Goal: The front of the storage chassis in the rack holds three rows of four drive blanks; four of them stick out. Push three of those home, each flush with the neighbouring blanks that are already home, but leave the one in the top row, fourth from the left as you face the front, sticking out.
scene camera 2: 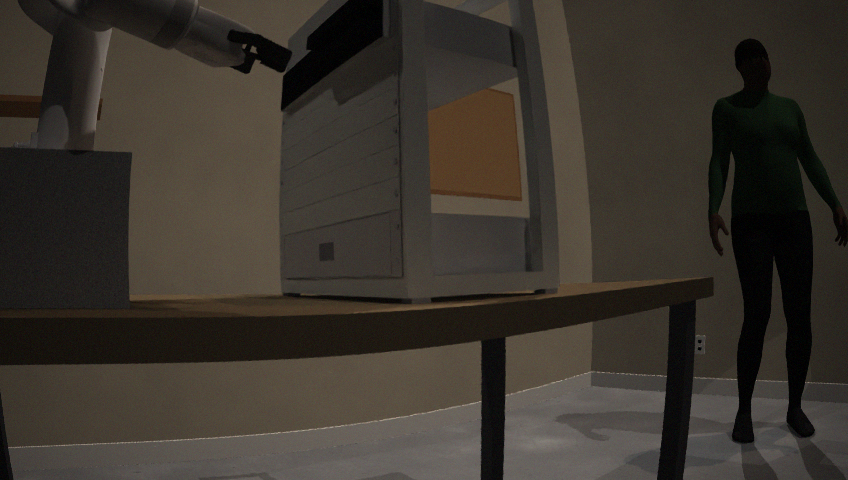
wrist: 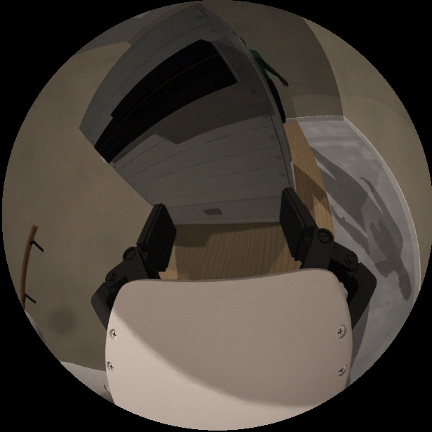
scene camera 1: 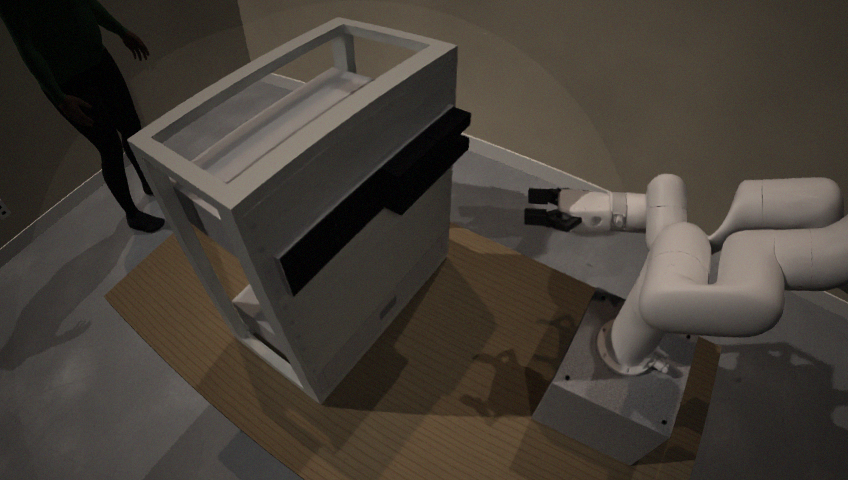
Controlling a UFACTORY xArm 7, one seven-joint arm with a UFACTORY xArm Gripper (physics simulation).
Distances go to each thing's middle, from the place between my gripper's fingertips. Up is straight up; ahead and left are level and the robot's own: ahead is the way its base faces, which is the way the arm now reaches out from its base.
Right now my hand is 28 cm short of the rack (scene camera 1: 336, 199), 25 cm to the right of it and 3 cm above it.
